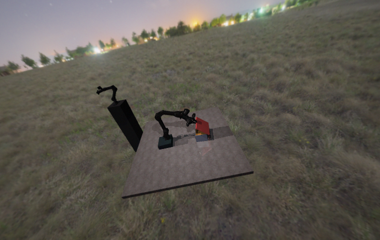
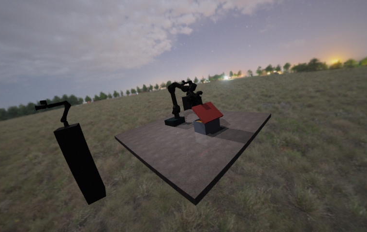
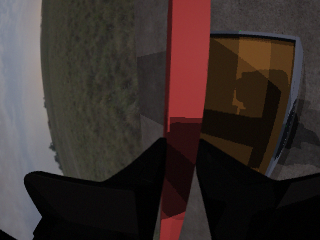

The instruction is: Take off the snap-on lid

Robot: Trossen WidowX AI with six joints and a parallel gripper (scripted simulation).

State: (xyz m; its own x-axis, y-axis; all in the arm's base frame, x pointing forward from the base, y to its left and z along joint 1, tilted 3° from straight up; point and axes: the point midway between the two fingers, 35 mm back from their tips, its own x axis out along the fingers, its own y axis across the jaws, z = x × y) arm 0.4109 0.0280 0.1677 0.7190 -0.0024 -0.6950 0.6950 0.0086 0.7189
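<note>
My gripper tip is 70 mm short of the red lid and 50 mm above it. Also, from my gripper tip: grey storage box (180 mm below, 30 mm ahead, 10 mm to the left).
</note>
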